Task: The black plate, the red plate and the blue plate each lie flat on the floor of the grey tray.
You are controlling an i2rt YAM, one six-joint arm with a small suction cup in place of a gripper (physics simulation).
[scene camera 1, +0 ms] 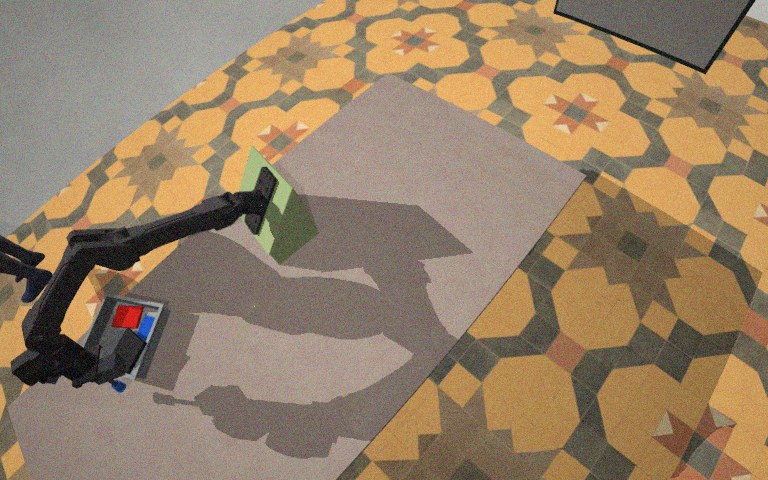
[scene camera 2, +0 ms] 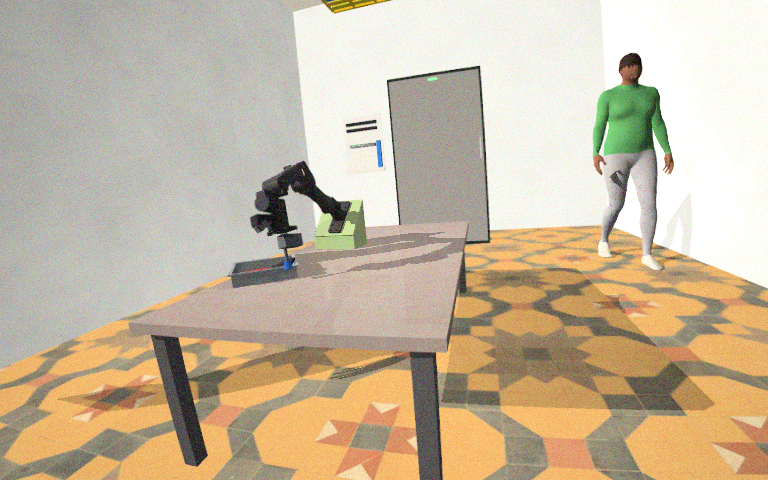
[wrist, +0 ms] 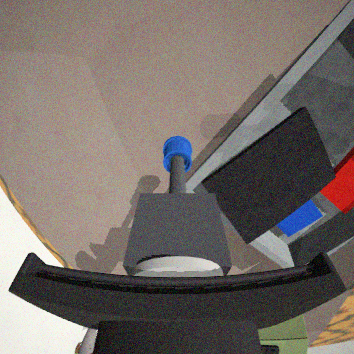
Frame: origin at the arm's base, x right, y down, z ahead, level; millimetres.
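Seen in the pictures: hand at its tool point: (scene camera 1: 121, 387) (scene camera 2: 288, 269) (wrist: 176, 148); arm's base at its link origin: (scene camera 1: 260, 201) (scene camera 2: 339, 217).
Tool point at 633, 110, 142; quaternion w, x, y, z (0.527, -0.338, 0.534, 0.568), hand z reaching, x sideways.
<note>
Pixels of each thing's top centre, then the offset from my tool point to it, as dx, dy, dz. Level surfaces: height alone.
- grey tray at its top centre: (wrist: 333, 180) (scene camera 1: 118, 333) (scene camera 2: 264, 263) -50, -4, -158
- red plate at its top centre: (scene camera 1: 126, 316) -71, +33, -224
- blue plate at its top centre: (wrist: 289, 209) (scene camera 1: 146, 331) -114, +33, -129
- table at its surface level: dy +46
The grey tray (scene camera 1: 138, 300) (scene camera 2: 263, 277) (wrist: 320, 47) stands on the table. The red plate (scene camera 1: 127, 316) (wrist: 342, 185) and the blue plate (scene camera 1: 146, 324) (wrist: 301, 218) lie inside it, side by side, and look flat. The black plate (wrist: 270, 175) lies tilted across the tray's side wall in the wrist view, one end sticking out past the rim; it hides part of the blue plate. My suction gripper (scene camera 1: 118, 386) (scene camera 2: 287, 264) (wrist: 177, 150) is open, with nothing on its blue cup. The cup is just outside that wall, beside the black plate's outer end.
The arm is mounted on a green sloped block (scene camera 1: 294, 223) (scene camera 2: 339, 242) on the table (scene camera 1: 396, 135) (scene camera 2: 317, 316). A person in a green top (scene camera 2: 631, 121) stands beyond the table, and another person's dark legs (scene camera 1: 25, 268) show at the left edge of scene camera 1.
</note>
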